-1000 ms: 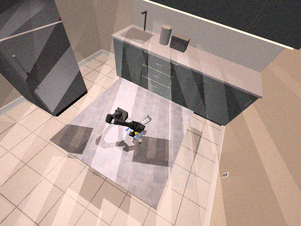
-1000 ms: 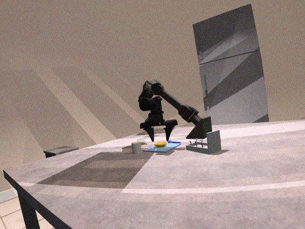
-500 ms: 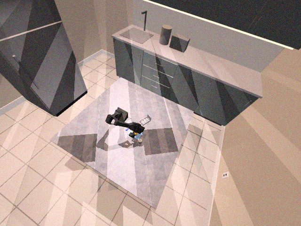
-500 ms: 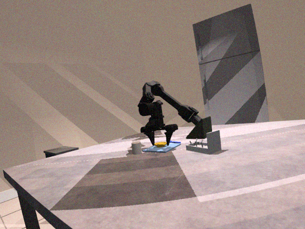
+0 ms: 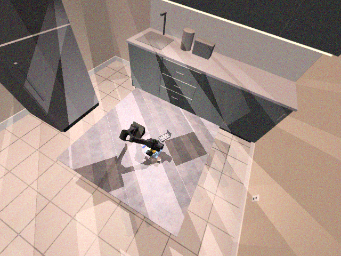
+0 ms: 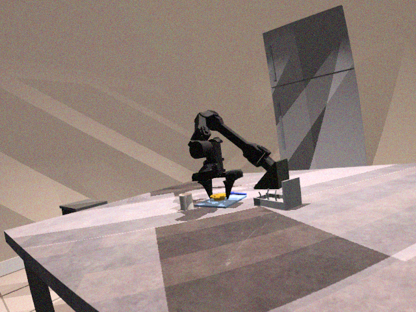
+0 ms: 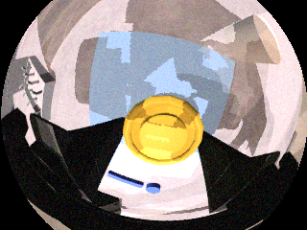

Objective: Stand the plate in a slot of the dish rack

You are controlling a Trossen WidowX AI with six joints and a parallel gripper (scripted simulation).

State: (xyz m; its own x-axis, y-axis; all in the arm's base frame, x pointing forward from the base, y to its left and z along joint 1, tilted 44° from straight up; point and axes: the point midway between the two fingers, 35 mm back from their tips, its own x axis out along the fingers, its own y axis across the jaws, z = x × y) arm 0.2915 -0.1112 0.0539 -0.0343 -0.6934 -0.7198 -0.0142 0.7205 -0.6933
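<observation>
Now: gripper tip 1 cm to the right of the light blue mat, 1 cm short of it and 1 cm above it. From my gripper tip the other things lie so: blue spoon (11 cm behind, 1 cm to the left); then yellow plate (1 cm above); then small cup (11 cm ahead, 6 cm to the right, 2 cm above).
</observation>
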